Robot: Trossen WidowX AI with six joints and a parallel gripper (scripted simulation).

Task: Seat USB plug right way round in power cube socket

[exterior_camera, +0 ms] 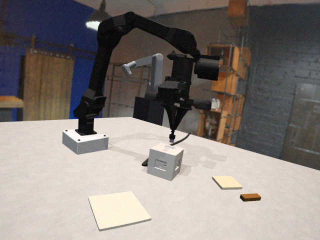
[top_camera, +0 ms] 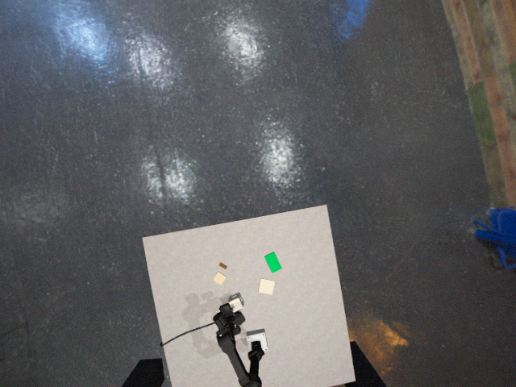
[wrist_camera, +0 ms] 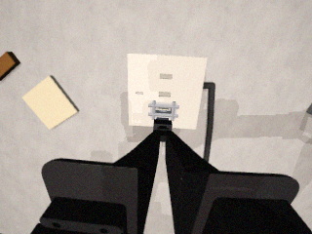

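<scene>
The black USB plug lies 20 mm below my gripper tip. From my gripper tip the other things lie so: green card (290 mm to the right, 240 mm ahead, 120 mm below); brown block (250 mm ahead, 120 mm below, 50 mm to the left).
</scene>
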